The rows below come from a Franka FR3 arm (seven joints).
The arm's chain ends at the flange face. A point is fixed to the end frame.
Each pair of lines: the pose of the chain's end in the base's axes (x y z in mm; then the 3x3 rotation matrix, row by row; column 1 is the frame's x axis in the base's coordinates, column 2 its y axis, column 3 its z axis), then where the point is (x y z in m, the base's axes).
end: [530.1, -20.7, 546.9], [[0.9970, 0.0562, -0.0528], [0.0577, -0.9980, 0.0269], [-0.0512, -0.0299, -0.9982]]
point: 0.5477 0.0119 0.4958
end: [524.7, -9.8, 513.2], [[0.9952, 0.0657, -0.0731], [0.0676, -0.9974, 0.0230], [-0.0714, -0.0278, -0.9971]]
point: 0.5409 0.0228 0.4616
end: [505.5, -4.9, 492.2], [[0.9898, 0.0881, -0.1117], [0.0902, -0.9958, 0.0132], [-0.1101, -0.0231, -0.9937]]
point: 0.5189 0.0276 0.4398
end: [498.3, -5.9, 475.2], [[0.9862, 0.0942, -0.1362], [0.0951, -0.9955, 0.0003], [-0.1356, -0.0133, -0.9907]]
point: 0.5102 0.0261 0.4221
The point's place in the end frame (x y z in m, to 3 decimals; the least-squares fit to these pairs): 0.022 -0.030 0.051
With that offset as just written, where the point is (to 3 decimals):
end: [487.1, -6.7, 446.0], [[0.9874, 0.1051, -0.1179], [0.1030, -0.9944, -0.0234], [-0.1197, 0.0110, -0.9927]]
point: 0.500 0.024 0.392
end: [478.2, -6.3, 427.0], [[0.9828, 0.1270, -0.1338], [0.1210, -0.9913, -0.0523], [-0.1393, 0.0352, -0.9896]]
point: 0.489 0.023 0.372
